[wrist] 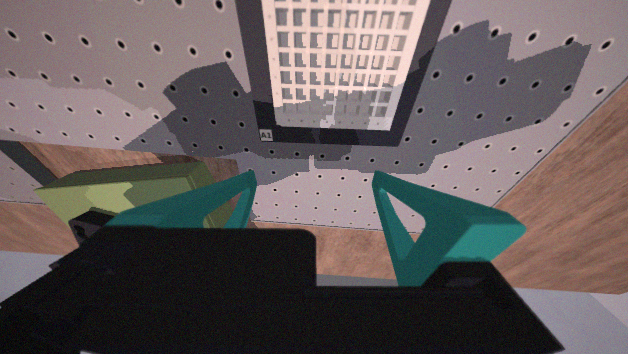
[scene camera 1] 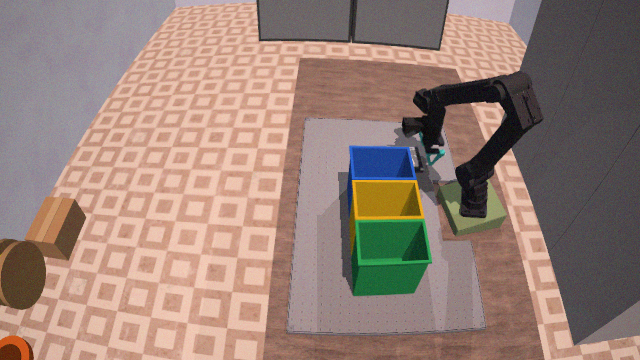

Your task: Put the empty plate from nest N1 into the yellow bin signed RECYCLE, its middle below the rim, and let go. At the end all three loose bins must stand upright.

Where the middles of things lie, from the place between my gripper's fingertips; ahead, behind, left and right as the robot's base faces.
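Positions counted from my hand: white gridded plate [wrist: 327,71], 100 mm ahead, 10 mm to the left, 20 mm below; blue bin [scene camera 1: 366,162], 150 mm ahead, 220 mm to the left, 50 mm above; yellow bin [scene camera 1: 372,199], 120 mm ahead, 350 mm to the left, 50 mm above; green bin [scene camera 1: 389,257], 80 mm ahead, 480 mm to the left, 50 mm above.
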